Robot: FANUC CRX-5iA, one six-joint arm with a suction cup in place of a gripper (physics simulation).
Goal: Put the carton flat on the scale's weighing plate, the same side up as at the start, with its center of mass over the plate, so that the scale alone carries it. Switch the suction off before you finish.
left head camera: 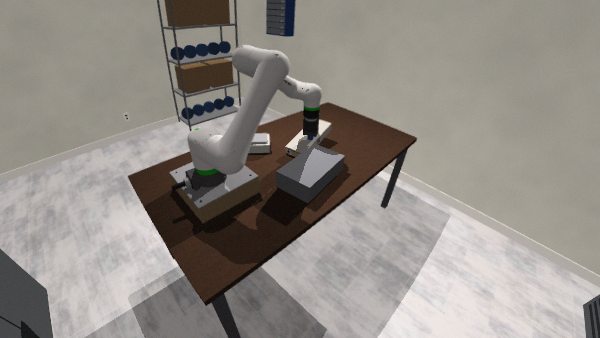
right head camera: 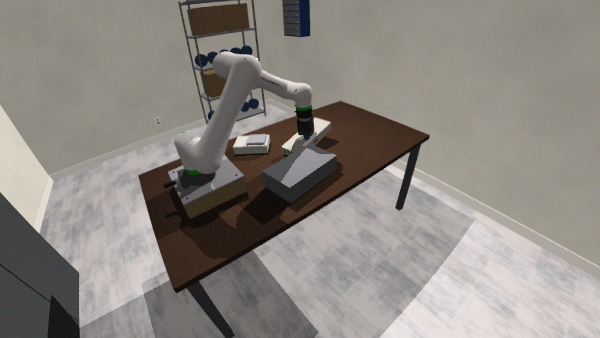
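Note:
The carton is a long, flat, cream box near the back of the table, apart from the scale. It looks slightly tilted, with its far end raised above its shadow. My suction gripper points down, with its blue cup against the carton's top, and appears to hold it. The cup hides part of the carton, and whether the near end touches the table is unclear. The scale is a low white box to the left, with a bare grey weighing plate. The arm partly covers the scale in the left head view.
A large grey box stands on the brown table, in front of the carton. The arm's base stands on a metal-topped block at the left. A shelf rack with boxes and blue balls stands behind.

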